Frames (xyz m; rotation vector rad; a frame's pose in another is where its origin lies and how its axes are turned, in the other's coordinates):
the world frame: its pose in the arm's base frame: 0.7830 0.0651 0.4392 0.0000 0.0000 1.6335
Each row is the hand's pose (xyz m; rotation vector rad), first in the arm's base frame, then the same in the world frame.
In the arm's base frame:
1: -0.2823 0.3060 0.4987 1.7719 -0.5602 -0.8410
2: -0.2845 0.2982 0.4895 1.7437 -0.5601 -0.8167
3: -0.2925 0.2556 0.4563 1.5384 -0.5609 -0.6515
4: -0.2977 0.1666 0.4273 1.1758 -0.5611 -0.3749
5: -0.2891 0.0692 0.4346 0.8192 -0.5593 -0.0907
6: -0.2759 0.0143 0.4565 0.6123 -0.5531 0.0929
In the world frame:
1: 0.3072 1.0481 0.0595 0.9923 -2.0657 -1.8364
2: 0.2995 1.0508 0.0503 0.9658 -2.0343 -1.8348
3: 0.2575 1.0614 0.0171 0.7769 -1.8152 -1.8153
4: 0.1690 1.0722 -0.0119 0.4619 -1.4479 -1.7312
5: 0.0713 1.0697 -0.0046 0.1724 -1.1033 -1.5732
6: 0.0157 1.0600 0.0173 0.0176 -0.9070 -1.4398

